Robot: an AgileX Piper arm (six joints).
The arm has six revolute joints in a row. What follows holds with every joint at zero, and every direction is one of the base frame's.
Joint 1 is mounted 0.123 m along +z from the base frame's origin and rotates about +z.
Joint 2 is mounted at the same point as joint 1 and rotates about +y.
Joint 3 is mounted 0.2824 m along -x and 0.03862 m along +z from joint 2 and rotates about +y.
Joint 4 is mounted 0.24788 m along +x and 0.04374 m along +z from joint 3 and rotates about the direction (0.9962, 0, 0.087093).
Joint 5 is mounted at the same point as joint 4 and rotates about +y.
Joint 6 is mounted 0.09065 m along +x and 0.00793 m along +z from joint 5 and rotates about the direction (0.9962, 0, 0.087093).
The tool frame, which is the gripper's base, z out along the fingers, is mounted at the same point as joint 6; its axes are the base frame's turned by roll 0, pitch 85 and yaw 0 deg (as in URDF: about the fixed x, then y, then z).
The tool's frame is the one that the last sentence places.
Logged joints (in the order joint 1, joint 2, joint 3, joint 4, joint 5, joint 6), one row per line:
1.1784 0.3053 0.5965 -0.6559 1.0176 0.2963
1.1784 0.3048 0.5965 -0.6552 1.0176 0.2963
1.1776 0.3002 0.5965 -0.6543 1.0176 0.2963
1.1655 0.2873 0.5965 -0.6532 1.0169 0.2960
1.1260 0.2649 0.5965 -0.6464 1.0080 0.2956
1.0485 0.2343 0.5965 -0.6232 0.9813 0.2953
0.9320 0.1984 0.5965 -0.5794 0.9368 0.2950
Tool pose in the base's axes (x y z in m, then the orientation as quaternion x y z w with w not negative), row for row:
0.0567 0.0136 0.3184 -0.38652 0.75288 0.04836 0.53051
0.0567 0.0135 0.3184 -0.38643 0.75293 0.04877 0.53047
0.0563 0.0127 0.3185 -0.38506 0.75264 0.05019 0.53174
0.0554 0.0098 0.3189 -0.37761 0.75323 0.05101 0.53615
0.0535 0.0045 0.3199 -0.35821 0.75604 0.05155 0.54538
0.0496 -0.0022 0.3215 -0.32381 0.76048 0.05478 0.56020
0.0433 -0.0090 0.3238 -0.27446 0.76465 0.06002 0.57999
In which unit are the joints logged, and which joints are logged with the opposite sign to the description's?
The joints are logged in radians. Opposite sign: joint 3.
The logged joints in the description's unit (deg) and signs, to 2 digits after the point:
67.52 17.49 -34.18 -37.58 58.30 16.98
67.52 17.46 -34.18 -37.54 58.30 16.98
67.47 17.20 -34.18 -37.49 58.30 16.98
66.78 16.46 -34.18 -37.43 58.26 16.96
64.52 15.18 -34.18 -37.04 57.75 16.94
60.07 13.42 -34.18 -35.71 56.22 16.92
53.40 11.37 -34.18 -33.20 53.67 16.90

